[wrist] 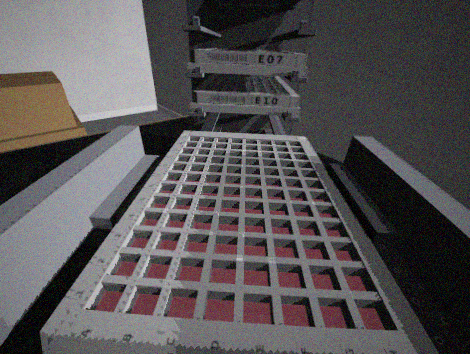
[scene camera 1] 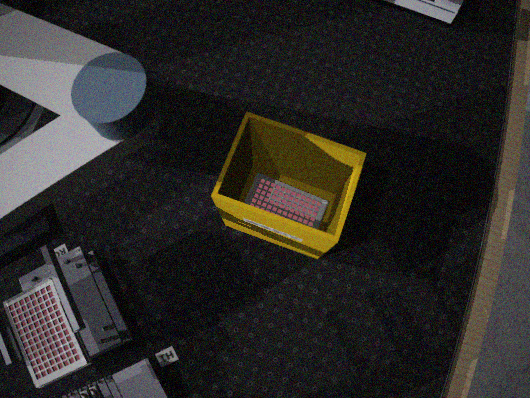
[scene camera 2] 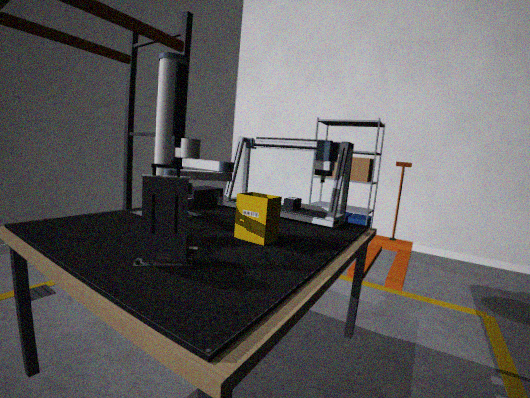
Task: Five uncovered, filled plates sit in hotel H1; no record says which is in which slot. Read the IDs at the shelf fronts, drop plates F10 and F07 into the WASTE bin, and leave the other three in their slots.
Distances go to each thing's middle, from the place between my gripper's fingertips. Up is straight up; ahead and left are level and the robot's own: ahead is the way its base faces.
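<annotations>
There is the hotel H1 (scene camera 2: 164,241), and my gripper is 3 cm above it, 15 cm to the left of it and 16 cm short of it.
</annotations>
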